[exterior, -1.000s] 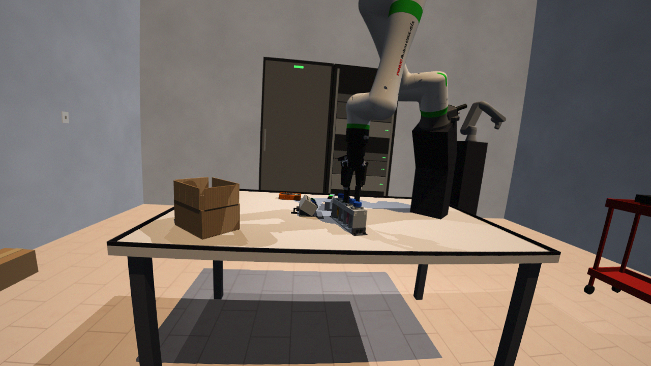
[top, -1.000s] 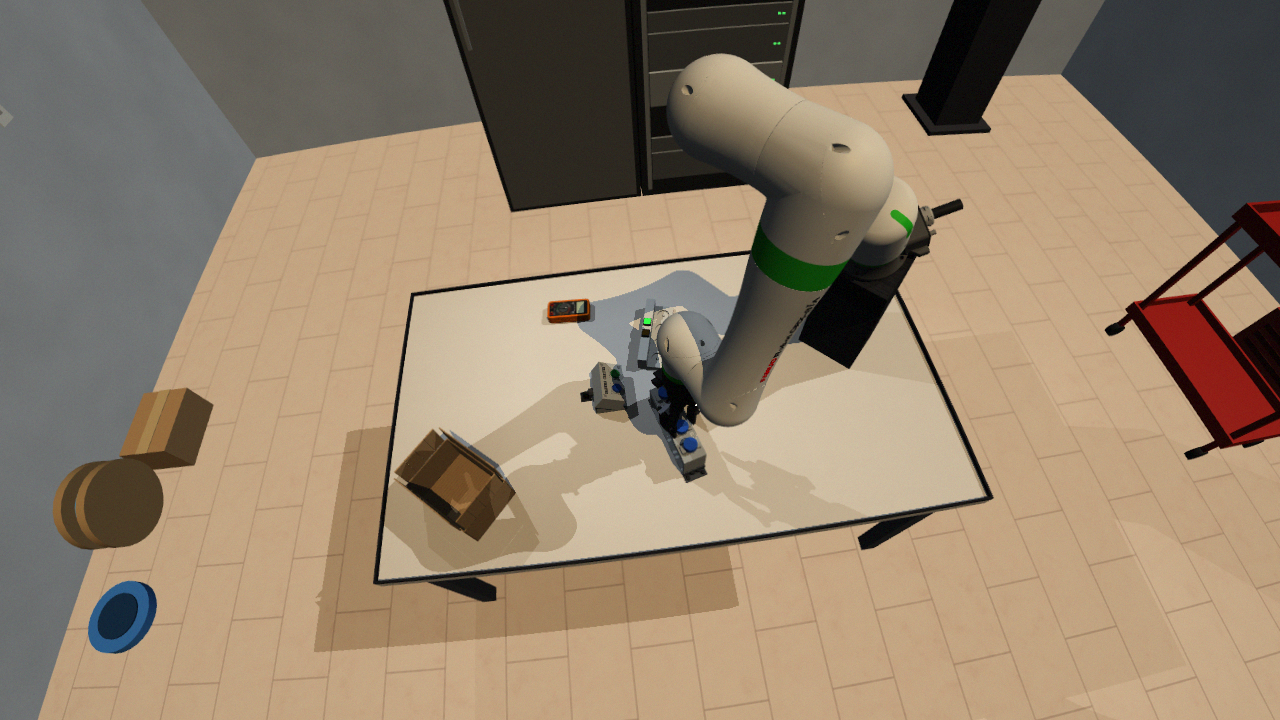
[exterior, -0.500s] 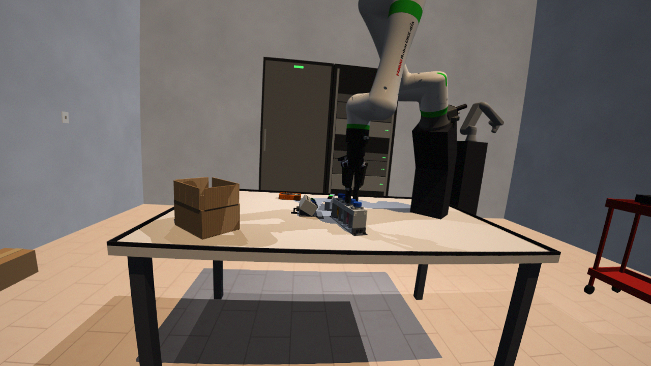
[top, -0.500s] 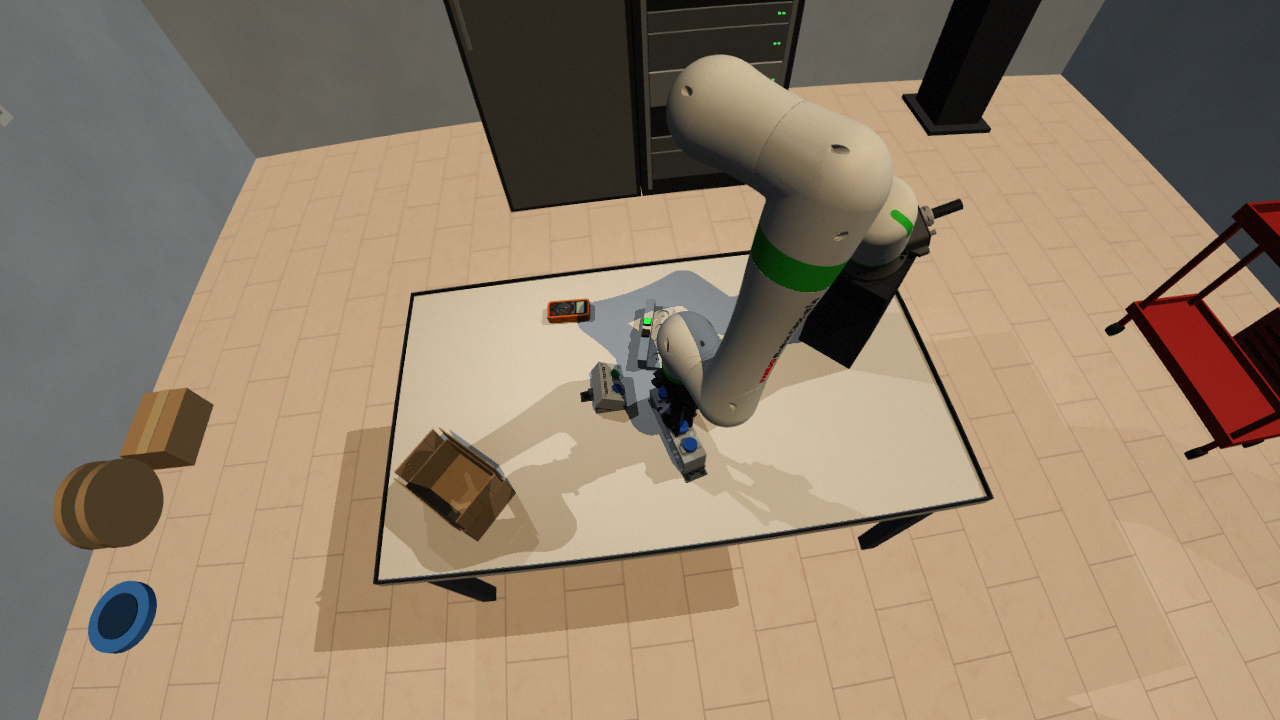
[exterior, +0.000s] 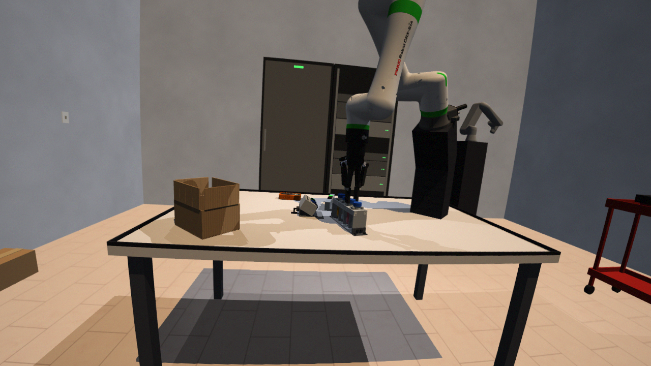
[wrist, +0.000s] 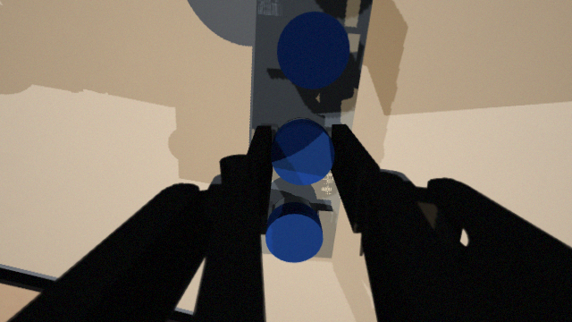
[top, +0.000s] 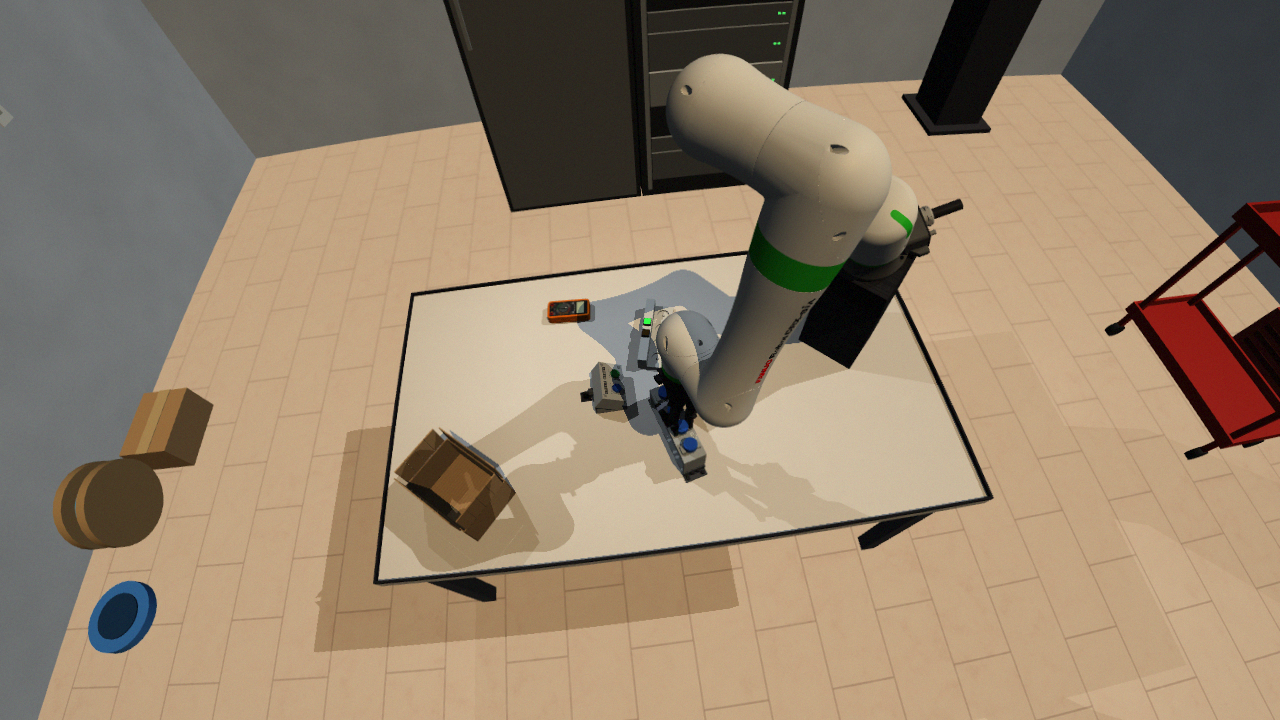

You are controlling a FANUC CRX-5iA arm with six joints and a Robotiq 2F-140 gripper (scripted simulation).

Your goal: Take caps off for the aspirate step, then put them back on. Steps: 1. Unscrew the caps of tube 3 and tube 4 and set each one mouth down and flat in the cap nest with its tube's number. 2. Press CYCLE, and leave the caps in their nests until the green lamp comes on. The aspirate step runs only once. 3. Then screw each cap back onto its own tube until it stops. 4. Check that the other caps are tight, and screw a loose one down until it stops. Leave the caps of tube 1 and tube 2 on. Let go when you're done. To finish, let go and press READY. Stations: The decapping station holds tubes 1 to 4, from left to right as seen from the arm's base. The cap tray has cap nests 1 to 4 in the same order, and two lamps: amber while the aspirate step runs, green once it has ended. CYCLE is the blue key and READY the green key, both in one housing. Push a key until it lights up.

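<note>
Now: the blue cap 5 cm to the right of my hand, 3 cm below it and 1 cm ahead of it. Round my hand: blue cycle key: 15 cm to the right, 15 cm ahead, 7 cm below; key housing: 18 cm to the right, 17 cm ahead, 9 cm below; green ready key: 20 cm to the right, 15 cm ahead, 7 cm below.
</note>
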